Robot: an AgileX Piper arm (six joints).
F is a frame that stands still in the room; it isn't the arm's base.
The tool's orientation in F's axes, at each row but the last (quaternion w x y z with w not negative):
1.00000, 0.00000, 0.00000, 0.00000
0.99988, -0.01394, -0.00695, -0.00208
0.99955, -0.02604, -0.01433, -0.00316
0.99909, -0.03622, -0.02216, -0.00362
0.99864, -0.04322, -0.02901, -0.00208
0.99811, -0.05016, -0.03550, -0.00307
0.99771, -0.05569, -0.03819, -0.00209
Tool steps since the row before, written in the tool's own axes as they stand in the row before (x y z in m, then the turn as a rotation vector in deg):
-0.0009, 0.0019, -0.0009, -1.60, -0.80, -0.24
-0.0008, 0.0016, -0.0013, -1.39, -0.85, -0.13
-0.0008, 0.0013, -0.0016, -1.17, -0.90, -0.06
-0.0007, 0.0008, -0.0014, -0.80, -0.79, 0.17
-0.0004, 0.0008, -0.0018, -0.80, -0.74, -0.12
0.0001, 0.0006, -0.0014, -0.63, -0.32, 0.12
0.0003, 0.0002, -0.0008, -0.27, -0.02, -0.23
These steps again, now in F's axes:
-0.0009, 0.0019, -0.0009, -1.60, -0.80, -0.24
-0.0008, 0.0016, -0.0014, -1.39, -0.85, -0.13
-0.0007, 0.0012, -0.0017, -1.17, -0.90, -0.05
-0.0006, 0.0007, -0.0015, -0.81, -0.77, 0.19
-0.0003, 0.0006, -0.0019, -0.80, -0.75, -0.10
0.0002, 0.0005, -0.0014, -0.64, -0.30, 0.11
0.0004, 0.0001, -0.0008, -0.25, -0.05, -0.25

